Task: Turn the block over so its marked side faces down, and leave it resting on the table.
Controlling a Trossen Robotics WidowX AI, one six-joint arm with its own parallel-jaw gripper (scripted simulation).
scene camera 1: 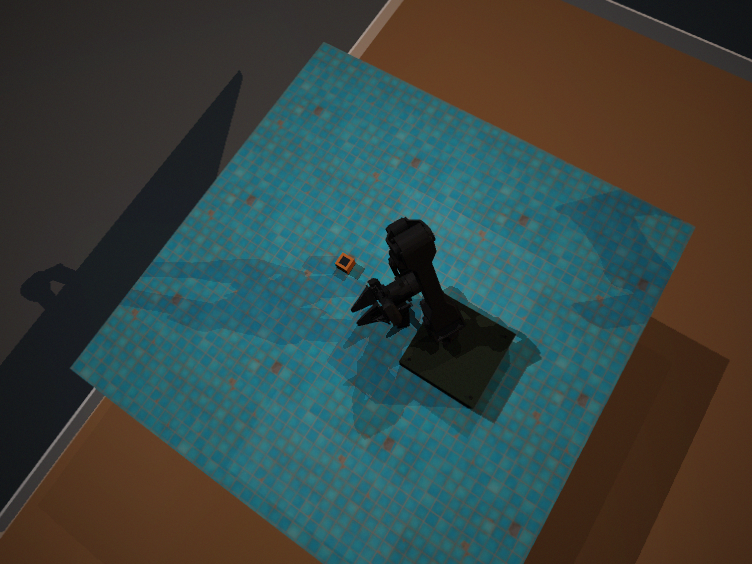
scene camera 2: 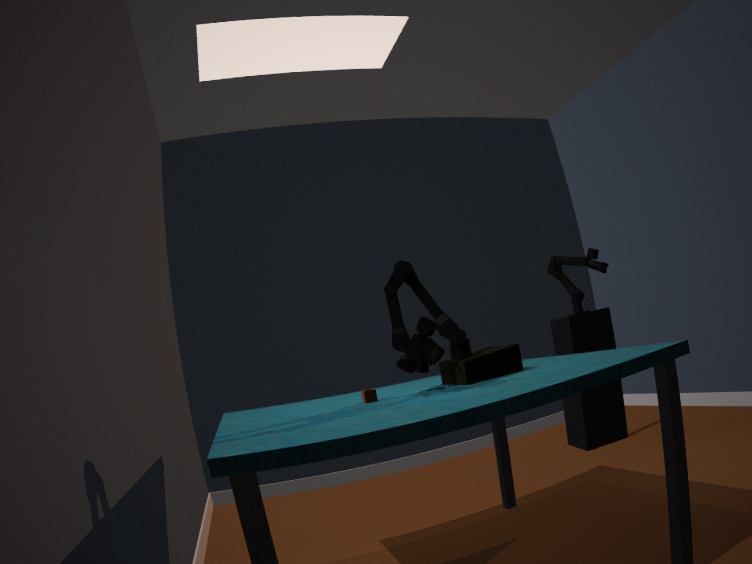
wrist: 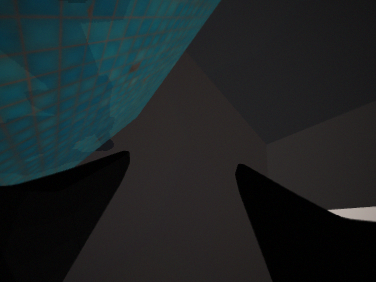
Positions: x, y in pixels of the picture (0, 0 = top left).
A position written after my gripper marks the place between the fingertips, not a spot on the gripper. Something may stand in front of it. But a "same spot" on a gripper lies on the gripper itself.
My gripper shows in scene camera 1, in scene camera 2 (413, 347) and in the wrist view. The same spot on my gripper: (wrist: 55, 214) is (scene camera 1: 371, 301).
